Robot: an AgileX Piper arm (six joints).
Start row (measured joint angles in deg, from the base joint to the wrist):
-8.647 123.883 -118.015 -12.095 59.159 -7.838
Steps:
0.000 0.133 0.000 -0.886 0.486 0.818
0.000 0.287 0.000 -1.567 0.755 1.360
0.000 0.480 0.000 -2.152 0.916 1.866
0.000 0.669 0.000 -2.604 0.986 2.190
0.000 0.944 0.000 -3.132 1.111 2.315
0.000 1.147 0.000 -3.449 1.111 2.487
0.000 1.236 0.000 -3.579 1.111 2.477
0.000 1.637 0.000 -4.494 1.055 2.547
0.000 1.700 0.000 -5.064 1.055 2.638
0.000 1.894 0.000 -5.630 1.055 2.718
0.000 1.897 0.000 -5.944 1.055 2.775
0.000 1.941 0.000 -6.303 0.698 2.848
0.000 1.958 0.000 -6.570 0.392 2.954
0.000 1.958 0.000 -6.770 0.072 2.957
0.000 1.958 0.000 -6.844 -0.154 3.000
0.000 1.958 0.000 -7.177 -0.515 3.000
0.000 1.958 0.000 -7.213 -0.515 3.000
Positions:
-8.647 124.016 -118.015 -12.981 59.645 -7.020
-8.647 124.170 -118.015 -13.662 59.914 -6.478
-8.647 124.363 -118.015 -14.247 60.075 -5.972
-8.647 124.552 -118.015 -14.699 60.145 -5.648
-8.647 124.827 -118.015 -15.227 60.270 -5.523
-8.647 125.030 -118.015 -15.544 60.270 -5.351
-8.647 125.119 -118.015 -15.674 60.270 -5.361
-8.647 125.520 -118.015 -16.589 60.214 -5.291
-8.647 125.583 -118.015 -17.159 60.214 -5.200
-8.647 125.777 -118.015 -17.725 60.214 -5.120
-8.647 125.780 -118.015 -18.039 60.214 -5.063
-8.647 125.824 -118.015 -18.398 59.857 -4.990
-8.647 125.841 -118.015 -18.665 59.551 -4.884
-8.647 125.841 -118.015 -18.865 59.231 -4.881
-8.647 125.841 -118.015 -18.939 59.005 -4.838
-8.647 125.841 -118.015 -19.272 58.644 -4.838
-8.647 125.841 -118.015 -19.308 58.644 -4.838

